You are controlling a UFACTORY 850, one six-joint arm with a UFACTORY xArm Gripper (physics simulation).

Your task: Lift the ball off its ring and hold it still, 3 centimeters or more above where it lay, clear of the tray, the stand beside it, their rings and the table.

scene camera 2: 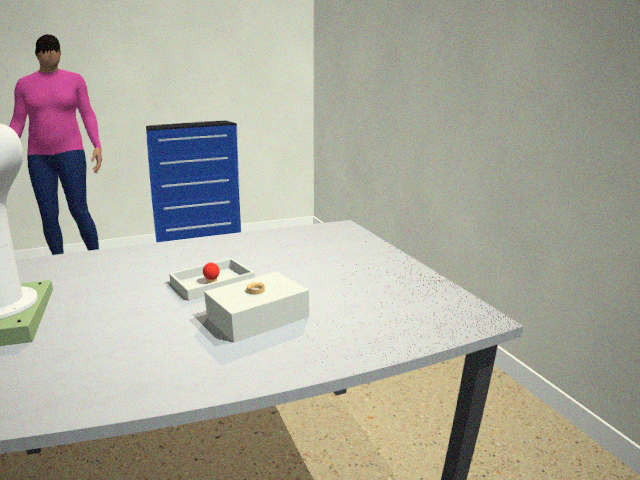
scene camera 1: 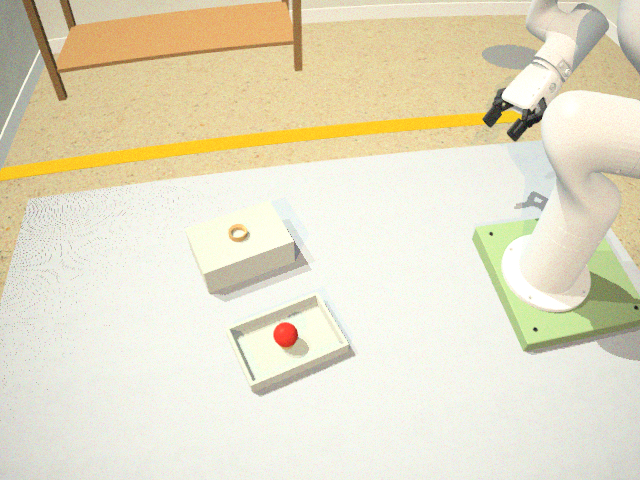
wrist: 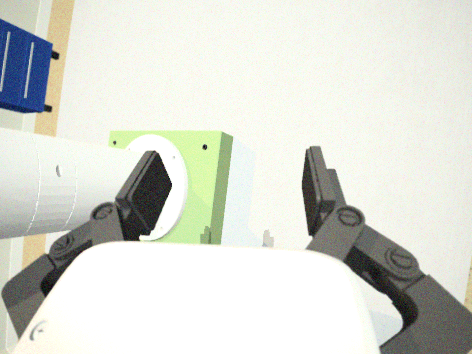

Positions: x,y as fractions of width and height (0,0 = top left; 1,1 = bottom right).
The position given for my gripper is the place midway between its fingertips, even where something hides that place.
Observation:
In view: my gripper (scene camera 1: 0.78,0.27), a block-shaped stand (scene camera 1: 0.38,0.51) and a shallow tray (scene camera 1: 0.41,0.76).
My gripper shows as well in the wrist view (wrist: 0.49,0.47). The block-shaped stand shows as well in scene camera 2 (scene camera 2: 0.39,0.64). The shallow tray also shows in scene camera 2 (scene camera 2: 0.30,0.59).

